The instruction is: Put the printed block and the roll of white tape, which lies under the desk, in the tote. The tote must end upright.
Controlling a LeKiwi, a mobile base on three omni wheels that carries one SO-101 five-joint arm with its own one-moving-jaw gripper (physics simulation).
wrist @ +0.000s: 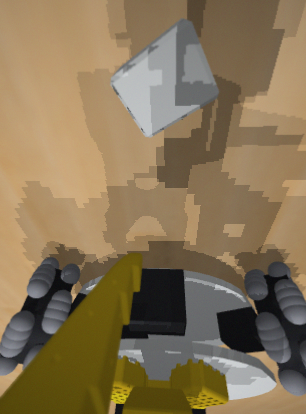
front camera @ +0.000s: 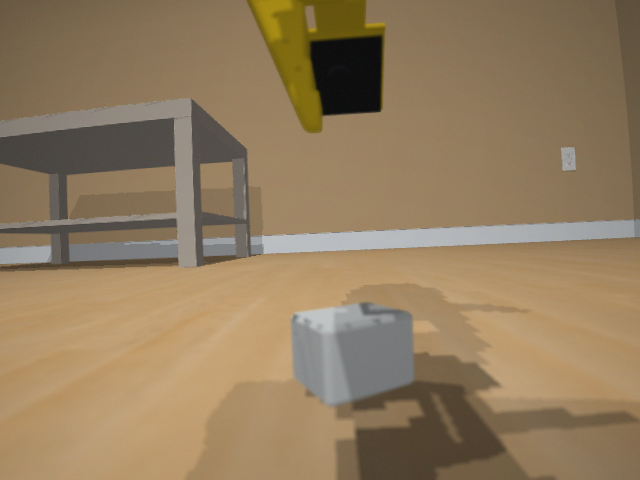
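Seen in the pictures: hand at its tool point: [wrist: 141, 267] [front camera: 321, 116]; arm's base at its link origin: [wrist: 158, 366].
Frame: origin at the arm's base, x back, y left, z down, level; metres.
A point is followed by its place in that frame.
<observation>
The printed block [front camera: 353, 351] @(z 0.071, x -0.168, y -0.006 m) [wrist: 164, 78] @(z 0.061, x -0.191, y -0.006 m) is a small grey cube on the wooden floor, close in front of me and a little right of the middle of the front view. My yellow gripper [front camera: 320, 111] [wrist: 135, 261] hangs high above the floor, over and just short of the block. In the wrist view only one notched jaw shows, so the gripper is fully open and holds nothing. The block lies beyond the jaw tip, apart from it. Neither the roll of white tape nor the tote is in view.
A grey desk [front camera: 187, 193] @(z -0.105, x -0.944, y 0.387 m) with a low shelf stands at the back left against the wall. A white baseboard [front camera: 437, 236] @(z 0.042, x -1.736, y -0.478 m) and a wall outlet [front camera: 568, 158] @(z -0.312, x -1.751, y -1.154 m) are behind. My own base plate [wrist: 212, 298] @(z 0.057, x 0.000, y -0.051 m) and its wheels [wrist: 43, 308] [wrist: 283, 315] show below the jaw.
</observation>
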